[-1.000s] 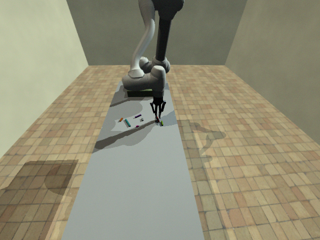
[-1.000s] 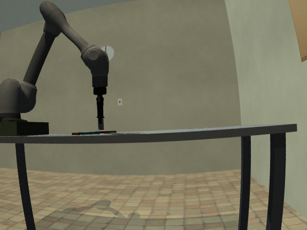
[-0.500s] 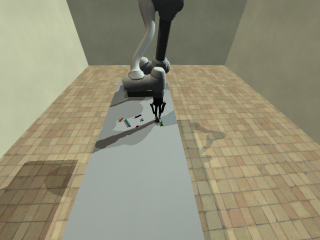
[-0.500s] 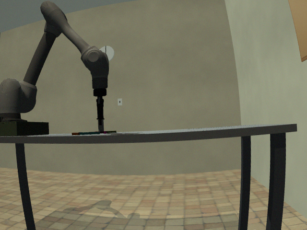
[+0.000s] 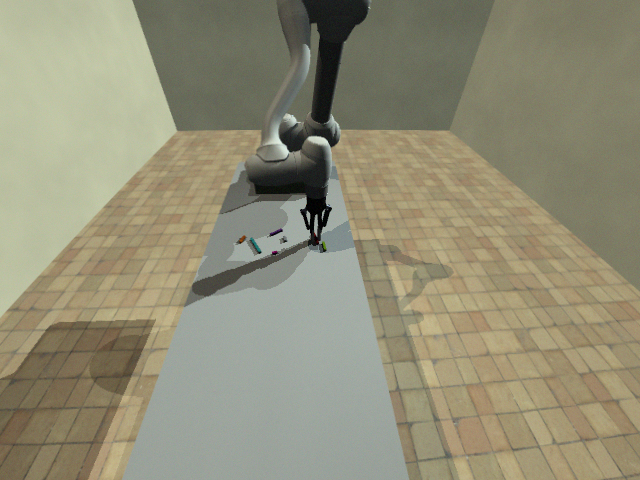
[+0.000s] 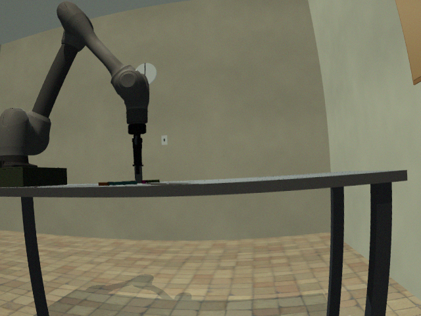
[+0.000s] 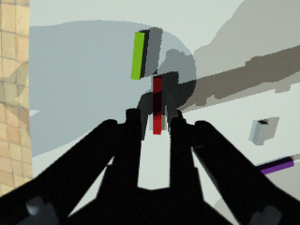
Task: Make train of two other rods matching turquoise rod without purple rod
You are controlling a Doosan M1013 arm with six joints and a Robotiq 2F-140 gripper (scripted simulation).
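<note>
Now: the red rod 3 cm below my hand. From my hand the other things lie so: grey rod 14 cm to the right, 3 cm below, 1 cm ahead; then lime rod 5 cm ahead, 4 cm to the left, 3 cm below; then purple rod 18 cm to the right, 3 cm below, 3 cm behind.
</note>
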